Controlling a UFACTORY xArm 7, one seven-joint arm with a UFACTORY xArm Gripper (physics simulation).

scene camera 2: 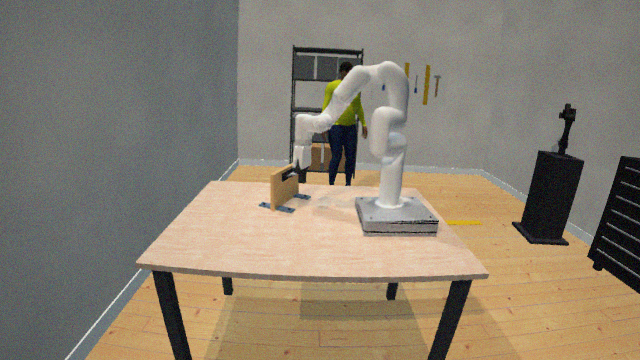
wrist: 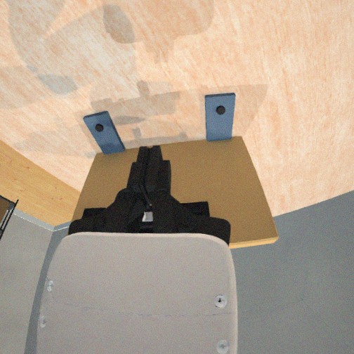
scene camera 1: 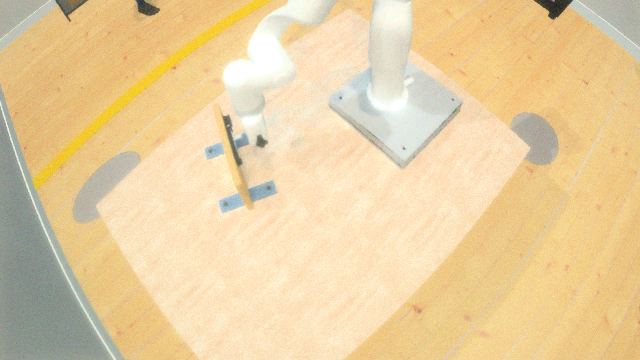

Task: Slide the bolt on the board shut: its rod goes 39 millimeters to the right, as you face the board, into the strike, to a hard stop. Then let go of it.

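Places are measured from the arm's base along level axes (x left, y back, z up), in centimetres.
Pixels of known places: gripper, between the fingertips: (scene camera 2: pixel 302 182) (scene camera 1: pixel 262 143); arm's base, origin of its link: (scene camera 2: pixel 389 204) (scene camera 1: pixel 387 94).
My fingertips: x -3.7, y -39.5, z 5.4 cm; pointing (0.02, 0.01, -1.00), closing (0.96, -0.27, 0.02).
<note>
For each thing: its top centre in the pictures, then the offset to it from my fingertips. Level surfaces: height alone.
- upright wooden board, centre of its top: (scene camera 1: pixel 225 140) (scene camera 2: pixel 286 167) dy -8.4, dx -3.1, dz +5.7 cm
- Black bolt hardware, centre of its top: (scene camera 1: pixel 234 134) (scene camera 2: pixel 292 170) dy -5.4, dx -4.4, dz +4.1 cm
- table, height of its surface: dz -11.4 cm
An upright wooden board (scene camera 1: pixel 244 190) (scene camera 2: pixel 280 195) (wrist: pixel 225 175) stands on blue feet. Black bolt hardware (scene camera 1: pixel 233 145) (scene camera 2: pixel 287 175) (wrist: pixel 201 208) runs across the upper part of its face. In the wrist view the gripper covers the middle of the hardware, so the rod's position and whether it sits in the strike cannot be told. My gripper (scene camera 1: pixel 261 142) (scene camera 2: pixel 302 177) (wrist: pixel 153 157) is shut with nothing between its fingers. It points down in front of the board's face, and in scene camera 1 its fingertips stand apart from the hardware.
The blue feet (scene camera 1: pixel 262 191) (scene camera 2: pixel 278 207) (wrist: pixel 220 122) stick out from under the board onto the table (scene camera 1: pixel 300 260) (scene camera 2: pixel 300 250). The arm's grey base plate (scene camera 1: pixel 395 125) (scene camera 2: pixel 395 215) stands to the right of the board in the scene views. A person (scene camera 2: pixel 344 110) stands behind the table.
</note>
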